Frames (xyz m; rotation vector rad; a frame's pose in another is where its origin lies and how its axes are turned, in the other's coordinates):
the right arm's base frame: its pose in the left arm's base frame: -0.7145 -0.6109 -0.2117 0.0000 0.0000 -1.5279
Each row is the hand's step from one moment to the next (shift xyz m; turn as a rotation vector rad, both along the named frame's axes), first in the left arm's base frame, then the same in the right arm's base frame.
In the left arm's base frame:
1: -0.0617 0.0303 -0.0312 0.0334 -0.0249 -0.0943
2: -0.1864 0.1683 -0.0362 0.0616 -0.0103 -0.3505
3: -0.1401 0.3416 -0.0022 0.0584 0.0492 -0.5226
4: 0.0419 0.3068 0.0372 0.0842 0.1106 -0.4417
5: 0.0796 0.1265 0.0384 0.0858 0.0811 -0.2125
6: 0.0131 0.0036 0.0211 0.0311 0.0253 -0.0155
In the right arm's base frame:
1: -0.0329 -0.0603 -0.0312 0.0263 0.0323 -0.0943
2: -0.1761 -0.1790 -0.0362 0.0129 0.0611 -0.3505
3: -0.3473 -0.1253 -0.0022 -0.0467 0.0605 -0.5226
4: -0.3047 0.0550 0.0372 -0.1069 0.0889 -0.4417
5: -0.1230 0.0850 0.0384 -0.0773 0.0892 -0.2125
6: -0.0030 0.0132 0.0211 -0.0239 0.0322 -0.0155

